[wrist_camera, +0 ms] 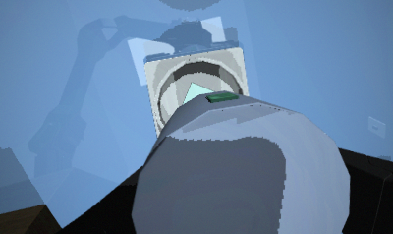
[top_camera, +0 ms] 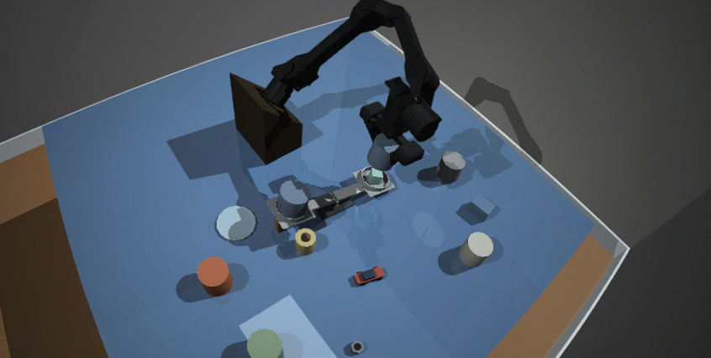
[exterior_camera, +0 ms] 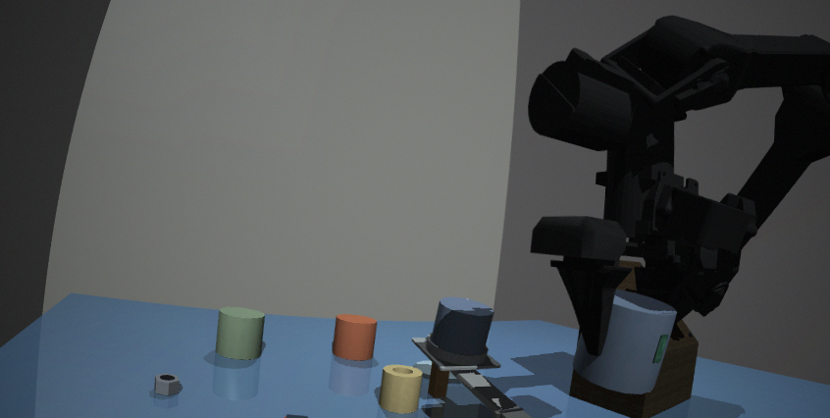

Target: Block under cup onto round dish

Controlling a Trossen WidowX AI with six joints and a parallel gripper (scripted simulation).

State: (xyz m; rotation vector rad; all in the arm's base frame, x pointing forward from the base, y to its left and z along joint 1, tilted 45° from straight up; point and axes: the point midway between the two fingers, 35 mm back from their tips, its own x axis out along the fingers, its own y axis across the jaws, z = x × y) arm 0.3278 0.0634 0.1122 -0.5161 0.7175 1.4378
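My gripper tip is now 100 mm above the pale green block and 10 mm past it. Also, from my gripper tip: blue-grey cup: 20 mm to the left, 10 mm above; red toy car: 190 mm to the right, 190 mm ahead, 130 mm below; yellow ring: 270 mm to the right, 110 mm below, 30 mm ahead.
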